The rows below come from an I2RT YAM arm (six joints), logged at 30 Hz.
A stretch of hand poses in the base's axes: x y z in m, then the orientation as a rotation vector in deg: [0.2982, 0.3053, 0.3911, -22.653, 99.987, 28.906]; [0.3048, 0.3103, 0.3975, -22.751, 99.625, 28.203]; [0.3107, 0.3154, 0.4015, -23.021, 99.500, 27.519]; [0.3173, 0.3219, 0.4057, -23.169, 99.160, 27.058]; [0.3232, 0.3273, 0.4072, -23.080, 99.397, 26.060]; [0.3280, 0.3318, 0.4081, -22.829, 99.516, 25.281]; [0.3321, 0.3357, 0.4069, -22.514, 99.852, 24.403]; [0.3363, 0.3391, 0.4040, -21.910, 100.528, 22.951]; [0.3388, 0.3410, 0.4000, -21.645, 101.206, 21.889]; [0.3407, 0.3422, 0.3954, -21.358, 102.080, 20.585]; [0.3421, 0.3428, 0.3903, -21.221, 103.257, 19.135]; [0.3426, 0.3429, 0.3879, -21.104, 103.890, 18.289]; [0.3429, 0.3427, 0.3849, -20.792, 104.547, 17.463]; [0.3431, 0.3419, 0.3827, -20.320, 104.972, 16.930]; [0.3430, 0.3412, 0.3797, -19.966, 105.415, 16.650]
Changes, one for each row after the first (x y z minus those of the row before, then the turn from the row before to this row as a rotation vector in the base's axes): [0.0066, 0.0050, 0.0064, -0.387, -0.539, -0.313]; [0.0059, 0.0051, 0.0040, -0.536, -0.324, -0.193]; [0.0066, 0.0065, 0.0042, -0.273, -0.456, -0.144]; [0.0059, 0.0054, 0.0015, -0.636, -0.032, -0.623]; [0.0048, 0.0045, 0.0009, -0.381, -0.072, -0.605]; [0.0041, 0.0039, -0.0012, -0.465, 0.117, -0.712]; [0.0042, 0.0034, -0.0029, -0.757, 0.323, -1.235]; [0.0025, 0.0019, -0.0040, -0.695, 0.410, -0.788]; [0.0019, 0.0012, -0.0046, -0.884, 0.550, -0.939]; [0.0014, 0.0006, -0.0051, -1.126, 0.813, -0.924]; [0.0005, 0.0001, -0.0024, -0.625, 0.429, -0.558]; [0.0003, -0.0002, -0.0030, -0.514, 0.466, -0.680]; [0.0002, -0.0008, -0.0022, -0.190, 0.310, -0.623]; [-0.0001, -0.0007, -0.0030, -0.089, 0.379, -0.412]
